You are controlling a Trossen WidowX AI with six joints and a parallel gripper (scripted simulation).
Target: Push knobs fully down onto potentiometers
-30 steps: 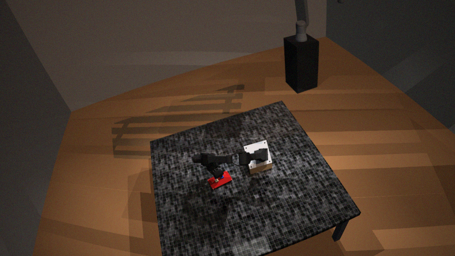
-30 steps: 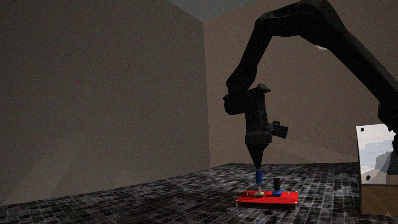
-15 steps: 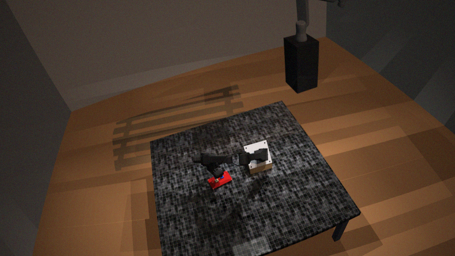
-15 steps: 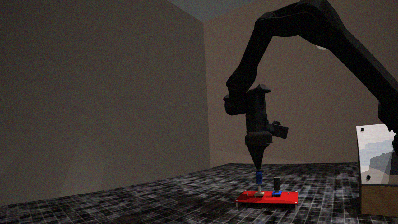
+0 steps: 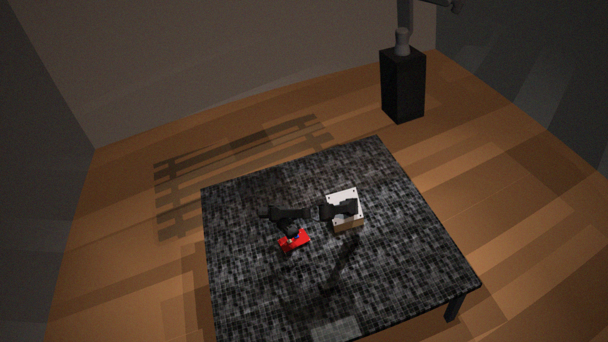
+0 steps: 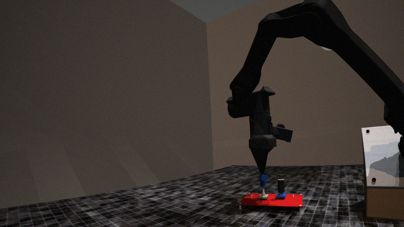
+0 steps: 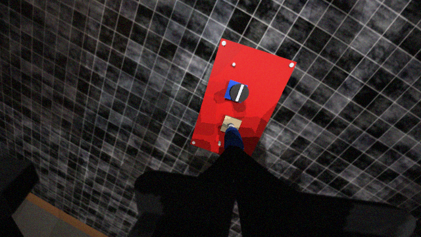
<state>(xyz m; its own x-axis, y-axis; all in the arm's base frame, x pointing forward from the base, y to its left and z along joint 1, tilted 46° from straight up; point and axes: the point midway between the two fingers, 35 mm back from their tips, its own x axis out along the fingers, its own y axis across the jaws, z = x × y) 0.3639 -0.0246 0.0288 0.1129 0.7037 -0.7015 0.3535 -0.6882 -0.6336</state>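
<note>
Now: gripper tip 20 mm above the blue knob.
</note>
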